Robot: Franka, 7 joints.
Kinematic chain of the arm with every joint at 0, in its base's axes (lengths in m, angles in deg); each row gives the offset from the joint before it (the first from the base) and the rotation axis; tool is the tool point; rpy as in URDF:
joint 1: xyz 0 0 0.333 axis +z
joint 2: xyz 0 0 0 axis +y
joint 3: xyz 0 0 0.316 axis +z
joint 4: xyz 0.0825 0 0 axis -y
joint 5: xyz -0.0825 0 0.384 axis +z
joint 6: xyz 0 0 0 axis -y
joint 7: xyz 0.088 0 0 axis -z
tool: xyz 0 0 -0.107 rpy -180 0 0
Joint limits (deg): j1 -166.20..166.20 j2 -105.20..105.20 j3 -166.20..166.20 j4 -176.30..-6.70 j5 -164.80..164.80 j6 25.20..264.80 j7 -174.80..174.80
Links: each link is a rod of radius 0.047 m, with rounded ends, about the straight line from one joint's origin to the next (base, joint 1, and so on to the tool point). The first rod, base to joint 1, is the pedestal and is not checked.
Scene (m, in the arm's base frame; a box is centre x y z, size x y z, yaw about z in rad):
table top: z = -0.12
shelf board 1: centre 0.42 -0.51 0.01 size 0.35 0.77 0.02 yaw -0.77
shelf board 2: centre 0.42 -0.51 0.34 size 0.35 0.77 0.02 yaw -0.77
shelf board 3: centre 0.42 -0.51 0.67 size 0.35 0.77 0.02 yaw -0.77
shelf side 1: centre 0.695 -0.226 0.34 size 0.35 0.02 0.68 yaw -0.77
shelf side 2: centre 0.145 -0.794 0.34 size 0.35 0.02 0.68 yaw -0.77
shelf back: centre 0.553 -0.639 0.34 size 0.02 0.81 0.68 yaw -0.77
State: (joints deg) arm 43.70 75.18 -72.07 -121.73 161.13 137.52 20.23
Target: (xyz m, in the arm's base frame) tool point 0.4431 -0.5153 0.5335
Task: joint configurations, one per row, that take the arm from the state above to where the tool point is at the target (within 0.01 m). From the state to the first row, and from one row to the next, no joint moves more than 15 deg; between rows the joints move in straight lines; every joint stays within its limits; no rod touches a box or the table.
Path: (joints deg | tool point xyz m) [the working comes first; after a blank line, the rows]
Joints at the target: 14.71 61.36 -93.71 -96.65 162.30 131.89 20.23
Straight joint move there: touches shelf board 2.

1: 56.31 71.15 -72.03 -132.35 161.59 144.62 20.23 | 0.4483 -0.2171 0.1905
2: 68.91 67.11 -72.00 -142.97 162.05 151.72 20.23 | 0.3903 -0.1609 0.1895
3: 81.52 63.08 -71.96 -153.58 162.51 158.82 20.23 | 0.3216 -0.1191 0.1901
4: 74.05 70.08 -83.63 -152.03 162.26 160.32 20.23 | 0.3141 -0.1986 0.2680
5: 66.58 77.08 -95.30 -150.48 162.02 161.83 20.23 | 0.2844 -0.2556 0.3556
6: 59.11 84.08 -106.96 -148.93 161.77 163.33 20.23 | 0.2417 -0.2826 0.4464
7: 51.64 91.08 -118.63 -147.38 161.53 164.83 20.23 | 0.1971 -0.2767 0.5335
8: 42.40 83.65 -112.40 -134.70 161.72 156.60 20.23 | 0.2709 -0.3506 0.5251
9: 33.17 76.22 -106.17 -122.01 161.91 148.36 20.23 | 0.3374 -0.4186 0.5121
10: 23.94 68.79 -99.94 -109.33 162.11 140.13 20.23 | 0.3958 -0.4744 0.5100
11: 14.71 61.36 -93.71 -96.65 162.30 131.89 20.23 | 0.4431 -0.5153 0.5335

